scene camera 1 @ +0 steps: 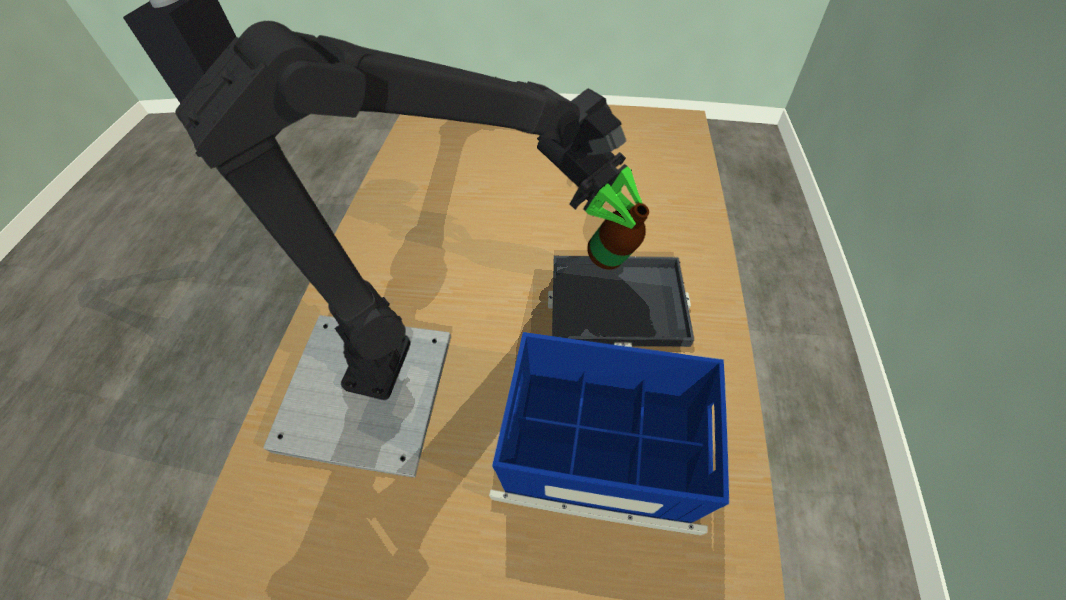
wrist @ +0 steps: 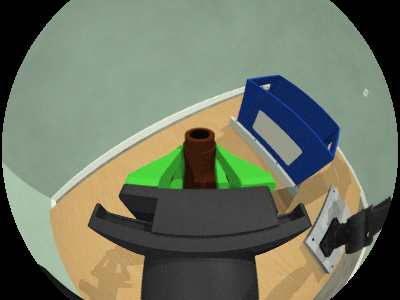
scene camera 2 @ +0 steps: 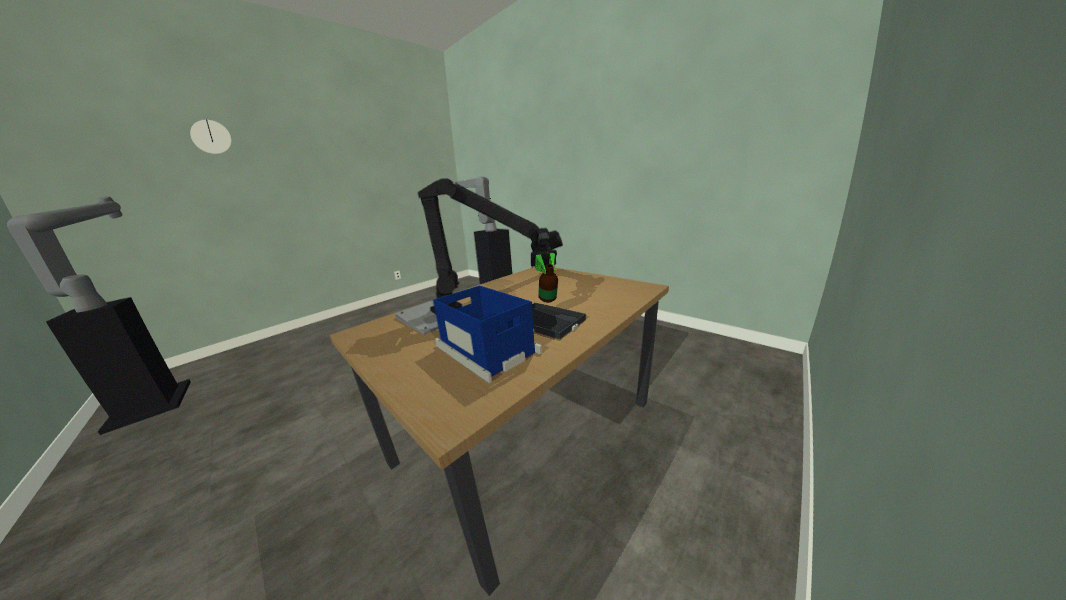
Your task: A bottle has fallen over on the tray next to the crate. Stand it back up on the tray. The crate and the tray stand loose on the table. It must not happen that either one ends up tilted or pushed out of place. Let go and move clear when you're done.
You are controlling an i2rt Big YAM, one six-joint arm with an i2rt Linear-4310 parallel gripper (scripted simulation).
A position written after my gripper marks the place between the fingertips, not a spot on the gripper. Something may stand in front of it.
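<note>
My gripper (scene camera 1: 639,220). Blue crate (scene camera 1: 674,392), also (scene camera 2: 485,334). Dark grey tray (scene camera 1: 643,301), also (scene camera 2: 555,322). Brown bottle (scene camera 1: 612,243), also (wrist: 199,146).
</note>
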